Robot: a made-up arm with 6 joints. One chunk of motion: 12 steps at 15 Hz.
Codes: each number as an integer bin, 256 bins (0 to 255) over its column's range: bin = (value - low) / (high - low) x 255, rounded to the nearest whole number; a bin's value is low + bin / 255 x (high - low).
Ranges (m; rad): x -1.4..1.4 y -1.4..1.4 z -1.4..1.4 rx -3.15..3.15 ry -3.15..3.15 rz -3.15..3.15
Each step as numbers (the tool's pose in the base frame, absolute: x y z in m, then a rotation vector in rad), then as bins.
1 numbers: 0.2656 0.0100 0.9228 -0.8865 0.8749 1.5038
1 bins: 152 128 212 92 163 188
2 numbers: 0.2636 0.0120 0.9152 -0.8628 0.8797 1.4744
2 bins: 152 129 211 93 163 187
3 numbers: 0.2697 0.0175 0.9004 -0.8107 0.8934 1.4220
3 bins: 152 129 210 95 164 185
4 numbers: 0.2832 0.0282 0.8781 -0.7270 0.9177 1.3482
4 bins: 153 130 207 98 165 182
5 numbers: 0.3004 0.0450 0.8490 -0.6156 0.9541 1.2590
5 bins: 155 132 205 103 166 178
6 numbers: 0.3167 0.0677 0.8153 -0.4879 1.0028 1.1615
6 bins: 156 134 202 108 168 175
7 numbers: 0.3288 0.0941 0.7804 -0.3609 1.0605 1.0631
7 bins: 157 136 199 113 170 171
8 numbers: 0.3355 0.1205 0.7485 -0.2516 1.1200 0.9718
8 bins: 158 138 196 117 173 167
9 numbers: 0.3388 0.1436 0.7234 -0.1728 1.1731 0.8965
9 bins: 158 141 193 121 175 164
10 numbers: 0.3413 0.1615 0.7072 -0.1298 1.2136 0.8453
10 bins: 159 142 192 122 177 162
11 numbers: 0.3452 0.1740 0.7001 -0.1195 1.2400 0.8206
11 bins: 159 143 191 123 178 161
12 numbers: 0.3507 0.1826 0.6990 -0.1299 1.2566 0.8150
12 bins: 159 144 191 122 178 160
